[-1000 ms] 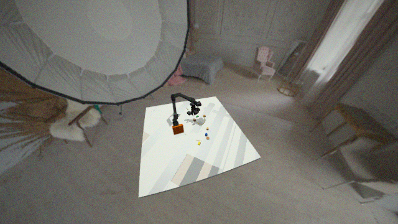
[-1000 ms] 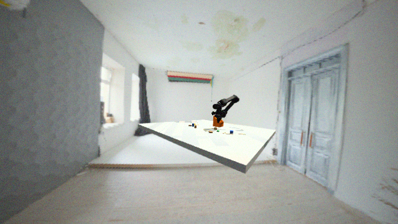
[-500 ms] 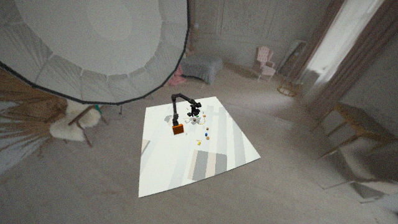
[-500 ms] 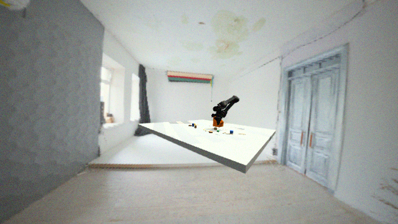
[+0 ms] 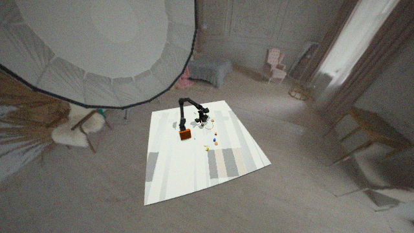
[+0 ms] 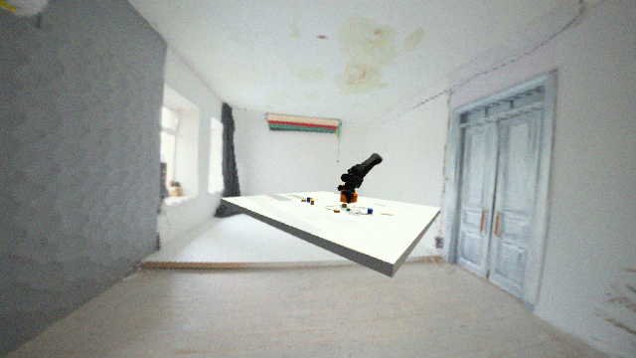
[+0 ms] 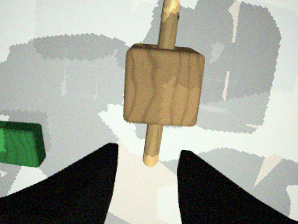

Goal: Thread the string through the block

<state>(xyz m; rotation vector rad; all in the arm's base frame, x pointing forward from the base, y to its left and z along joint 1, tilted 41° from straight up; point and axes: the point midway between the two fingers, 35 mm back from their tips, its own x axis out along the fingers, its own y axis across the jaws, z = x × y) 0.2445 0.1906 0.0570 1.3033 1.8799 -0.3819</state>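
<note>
Now: gripper tip 3 cm to the left of the wooden block, 2 cm above it and 1 cm short of it. Also, from my gripper tip: green block (6 cm ahead, 5 cm to the left, 3 cm below); yellow piece (42 cm to the right, 3 cm below); blue cube (18 cm to the left, 2 cm below, 1 cm ahead).
</note>
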